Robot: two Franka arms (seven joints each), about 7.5 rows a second.
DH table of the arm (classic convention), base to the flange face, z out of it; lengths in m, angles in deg. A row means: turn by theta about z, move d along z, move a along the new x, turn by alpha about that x. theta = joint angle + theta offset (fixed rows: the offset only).
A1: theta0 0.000, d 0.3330, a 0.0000, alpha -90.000
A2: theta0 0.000, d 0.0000, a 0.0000, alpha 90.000
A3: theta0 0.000, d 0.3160, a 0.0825, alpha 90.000
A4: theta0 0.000, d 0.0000, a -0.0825, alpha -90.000
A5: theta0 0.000, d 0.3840, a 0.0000, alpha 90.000
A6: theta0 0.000, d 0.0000, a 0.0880, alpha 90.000
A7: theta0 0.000, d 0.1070, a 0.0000, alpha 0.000
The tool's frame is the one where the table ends.
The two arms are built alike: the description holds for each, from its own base.
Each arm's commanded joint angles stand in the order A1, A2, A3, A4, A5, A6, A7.
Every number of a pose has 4 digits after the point. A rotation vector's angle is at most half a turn.
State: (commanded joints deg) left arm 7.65 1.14 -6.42 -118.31 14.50 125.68 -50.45; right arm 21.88 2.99 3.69 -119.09 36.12 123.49 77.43
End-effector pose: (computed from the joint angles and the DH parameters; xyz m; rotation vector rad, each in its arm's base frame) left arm 0.5630 0.0212 0.4346 -2.7664 -1.1133 -0.2792; right arm 0.4975 0.2643 0.4122 -2.2167 1.6077 0.5621
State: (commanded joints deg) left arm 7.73 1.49 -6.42 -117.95 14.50 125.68 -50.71; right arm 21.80 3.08 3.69 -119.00 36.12 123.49 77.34
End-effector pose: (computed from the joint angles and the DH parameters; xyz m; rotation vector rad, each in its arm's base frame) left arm 0.5649 0.0221 0.4341 -2.7640 -1.1220 -0.2796; right arm 0.4983 0.2638 0.4120 -2.2164 1.6072 0.5614
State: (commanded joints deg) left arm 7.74 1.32 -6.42 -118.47 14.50 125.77 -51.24; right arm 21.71 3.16 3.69 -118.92 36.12 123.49 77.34
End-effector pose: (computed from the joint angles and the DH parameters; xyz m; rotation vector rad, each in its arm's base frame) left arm 0.5629 0.0221 0.4316 -2.7587 -1.1337 -0.2742; right arm 0.4991 0.2632 0.4119 -2.2149 1.6088 0.5611
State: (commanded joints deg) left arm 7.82 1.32 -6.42 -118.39 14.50 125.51 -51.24; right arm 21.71 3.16 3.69 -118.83 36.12 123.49 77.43
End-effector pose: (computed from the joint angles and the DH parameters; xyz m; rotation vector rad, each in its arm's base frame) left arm 0.5627 0.0230 0.4319 -2.7563 -1.1360 -0.2699; right arm 0.4994 0.2633 0.4126 -2.2132 1.6095 0.5603
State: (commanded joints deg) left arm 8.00 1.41 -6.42 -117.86 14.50 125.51 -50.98; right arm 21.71 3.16 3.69 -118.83 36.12 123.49 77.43
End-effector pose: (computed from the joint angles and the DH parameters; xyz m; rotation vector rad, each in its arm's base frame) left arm 0.5647 0.0249 0.4354 -2.7578 -1.1357 -0.2798; right arm 0.4994 0.2633 0.4126 -2.2132 1.6095 0.5603
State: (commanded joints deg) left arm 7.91 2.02 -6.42 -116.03 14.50 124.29 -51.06; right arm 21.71 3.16 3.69 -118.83 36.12 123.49 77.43
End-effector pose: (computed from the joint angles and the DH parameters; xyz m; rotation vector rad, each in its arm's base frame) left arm 0.5705 0.0250 0.4425 -2.7540 -1.1414 -0.2813; right arm 0.4994 0.2633 0.4126 -2.2132 1.6095 0.5603
